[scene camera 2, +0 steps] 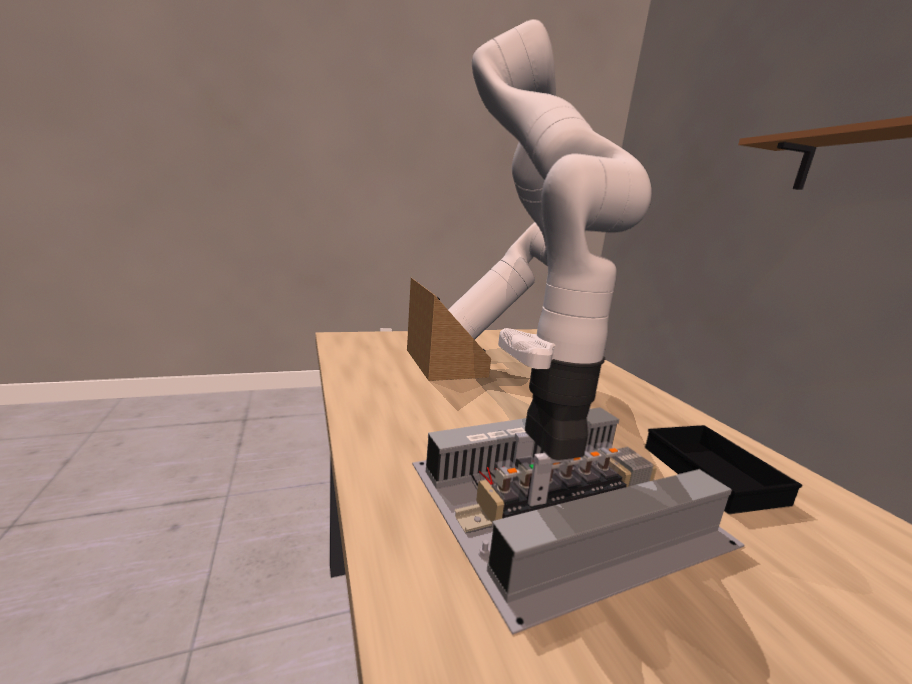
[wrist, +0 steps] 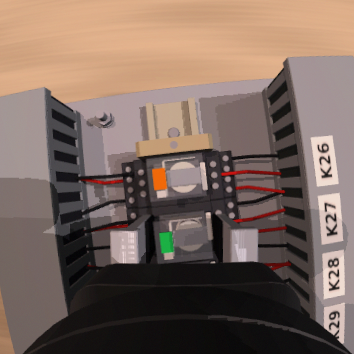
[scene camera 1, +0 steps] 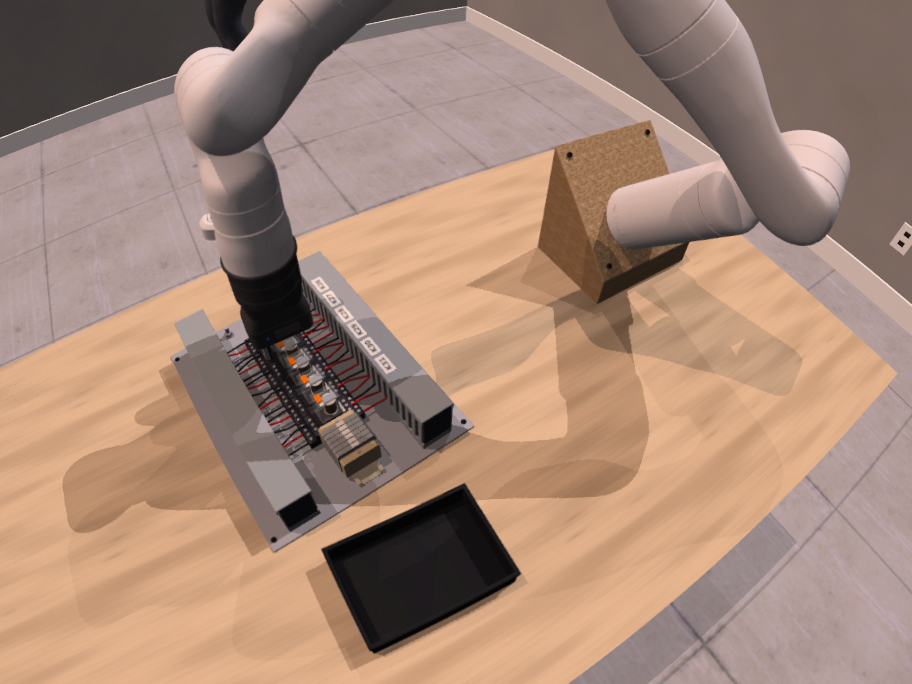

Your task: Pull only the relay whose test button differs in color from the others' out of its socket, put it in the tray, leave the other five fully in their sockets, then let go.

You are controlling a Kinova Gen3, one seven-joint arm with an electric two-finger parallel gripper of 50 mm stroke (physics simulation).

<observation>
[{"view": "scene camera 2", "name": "gripper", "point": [527, 491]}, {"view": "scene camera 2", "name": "grey base plate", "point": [551, 603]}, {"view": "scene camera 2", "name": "end stop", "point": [490, 502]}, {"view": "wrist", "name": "gripper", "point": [183, 231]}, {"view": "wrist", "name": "orange-button relay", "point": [178, 176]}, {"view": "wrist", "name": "grey base plate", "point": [232, 111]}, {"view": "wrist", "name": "end stop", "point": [197, 142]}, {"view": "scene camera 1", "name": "gripper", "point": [282, 347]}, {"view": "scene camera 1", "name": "orange-button relay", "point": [326, 402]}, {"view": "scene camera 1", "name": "grey base plate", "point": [333, 492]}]
</observation>
